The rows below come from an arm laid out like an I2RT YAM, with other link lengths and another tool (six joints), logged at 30 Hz.
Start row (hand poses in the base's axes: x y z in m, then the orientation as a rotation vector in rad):
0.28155, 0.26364, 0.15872, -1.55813, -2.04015, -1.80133
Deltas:
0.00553, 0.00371, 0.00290, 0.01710, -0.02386, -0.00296
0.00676, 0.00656, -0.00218, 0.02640, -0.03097, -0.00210
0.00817, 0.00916, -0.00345, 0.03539, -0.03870, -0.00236
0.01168, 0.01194, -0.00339, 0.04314, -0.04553, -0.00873
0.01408, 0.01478, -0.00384, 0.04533, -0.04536, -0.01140
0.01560, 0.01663, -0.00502, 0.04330, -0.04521, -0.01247
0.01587, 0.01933, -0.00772, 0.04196, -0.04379, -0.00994
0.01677, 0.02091, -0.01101, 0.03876, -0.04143, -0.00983
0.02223, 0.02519, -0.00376, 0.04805, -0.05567, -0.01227
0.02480, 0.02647, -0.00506, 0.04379, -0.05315, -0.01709
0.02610, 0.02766, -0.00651, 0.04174, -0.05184, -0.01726
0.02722, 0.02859, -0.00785, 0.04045, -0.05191, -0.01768
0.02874, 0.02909, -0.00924, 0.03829, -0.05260, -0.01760
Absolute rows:
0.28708, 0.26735, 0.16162, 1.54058, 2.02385, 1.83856
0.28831, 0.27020, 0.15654, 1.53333, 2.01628, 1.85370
0.28972, 0.27280, 0.15527, 1.52604, 2.00728, 1.86824
0.29323, 0.27558, 0.15533, 1.52405, 1.99235, 1.87867
0.29563, 0.27842, 0.15488, 1.52671, 1.98803, 1.88053
0.29715, 0.28027, 0.15370, 1.52723, 1.98810, 1.87748
0.29742, 0.28297, 0.15100, 1.52682, 1.99242, 1.87609
0.29832, 0.28455, 0.14771, 1.52894, 1.99550, 1.87110
0.30378, 0.28883, 0.15496, 1.51524, 1.98094, 1.88753
0.30635, 0.29011, 0.15366, 1.52096, 1.97911, 1.87945
0.30765, 0.29130, 0.15221, 1.52225, 1.98072, 1.87627
0.30877, 0.29223, 0.15087, 1.52219, 1.98100, 1.87448
0.31029, 0.29273, 0.14948, 1.52081, 1.98210, 1.87197

